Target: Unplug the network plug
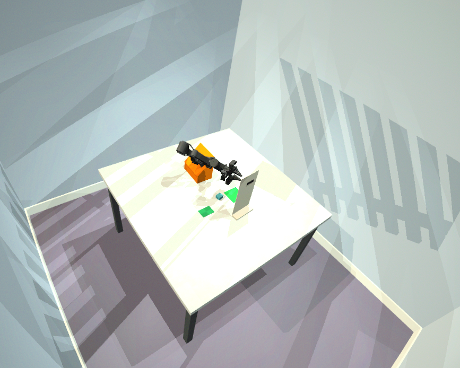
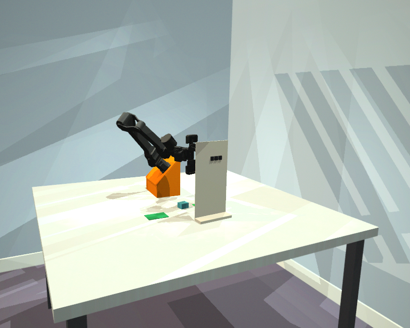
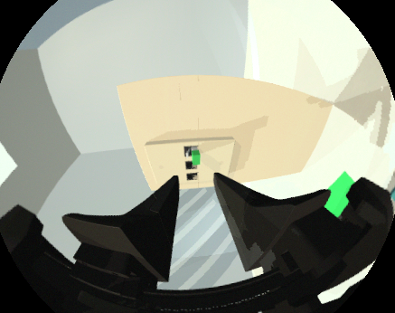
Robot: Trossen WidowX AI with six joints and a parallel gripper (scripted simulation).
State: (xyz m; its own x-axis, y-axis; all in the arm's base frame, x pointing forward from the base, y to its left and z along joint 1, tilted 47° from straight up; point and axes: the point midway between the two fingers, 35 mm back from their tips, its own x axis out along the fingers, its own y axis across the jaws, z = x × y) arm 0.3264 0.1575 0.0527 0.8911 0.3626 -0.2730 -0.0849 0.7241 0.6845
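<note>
Right now my gripper tip is 4 cm short of the network plug and 1 cm to the right of it. Round my gripper tip: upright panel 11 cm below, 6 cm ahead, 2 cm to the left; then green marked square 27 cm below, 9 cm behind, 6 cm to the left.
</note>
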